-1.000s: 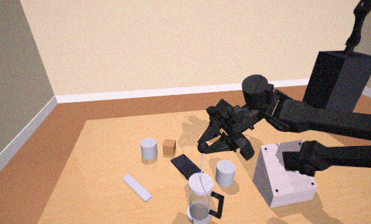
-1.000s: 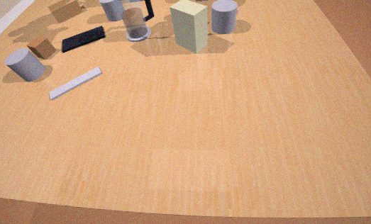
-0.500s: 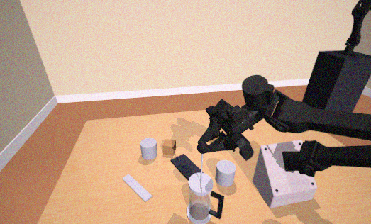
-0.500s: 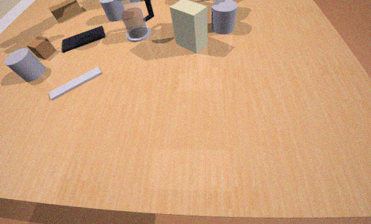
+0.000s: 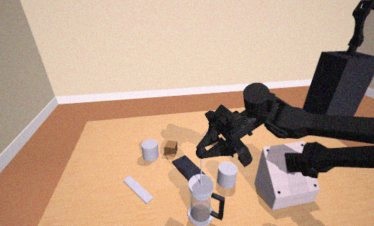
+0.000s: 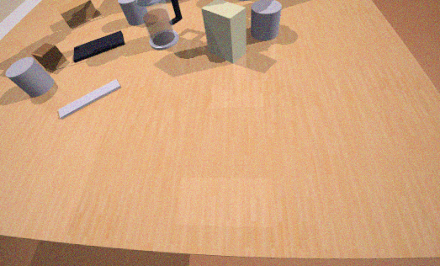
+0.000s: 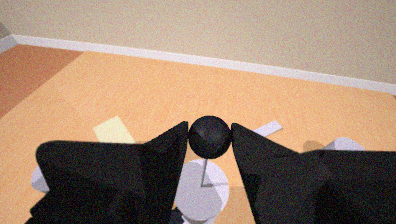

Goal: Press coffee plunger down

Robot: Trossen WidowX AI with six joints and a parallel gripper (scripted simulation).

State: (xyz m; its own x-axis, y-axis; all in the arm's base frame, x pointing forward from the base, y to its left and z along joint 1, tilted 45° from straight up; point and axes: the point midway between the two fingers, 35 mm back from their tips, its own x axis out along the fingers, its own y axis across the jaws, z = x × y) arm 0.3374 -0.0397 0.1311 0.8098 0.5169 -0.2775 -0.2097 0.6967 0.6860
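The glass coffee press is 2 cm behind my gripper tip, 1 cm to the left of it and 14 cm below it. From my gripper tip the other things lie so: white bar: 20 cm ahead, 13 cm to the right, 26 cm below; brown cube: 7 cm ahead, 33 cm to the right, 24 cm below; black slab: 21 cm to the right, 26 cm below.
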